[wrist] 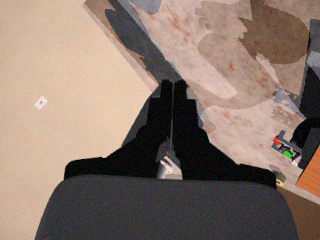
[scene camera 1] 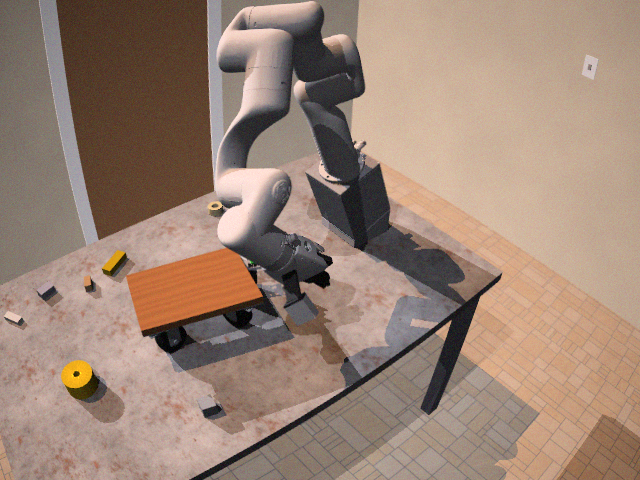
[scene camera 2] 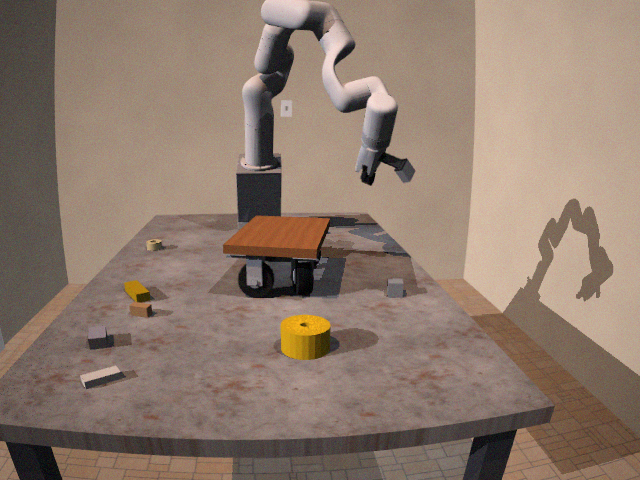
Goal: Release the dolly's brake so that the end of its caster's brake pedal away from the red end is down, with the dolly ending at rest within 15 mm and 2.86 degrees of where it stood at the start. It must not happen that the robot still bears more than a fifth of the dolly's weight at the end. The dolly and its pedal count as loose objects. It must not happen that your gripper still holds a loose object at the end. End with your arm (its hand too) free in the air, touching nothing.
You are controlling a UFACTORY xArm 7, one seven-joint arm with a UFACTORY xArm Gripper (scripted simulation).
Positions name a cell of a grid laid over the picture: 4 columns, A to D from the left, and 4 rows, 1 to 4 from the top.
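Labels:
I can see my gripper in scene camera 1 (C3), and it is visible to me in scene camera 2 (C2) and in the wrist view (C2) too.

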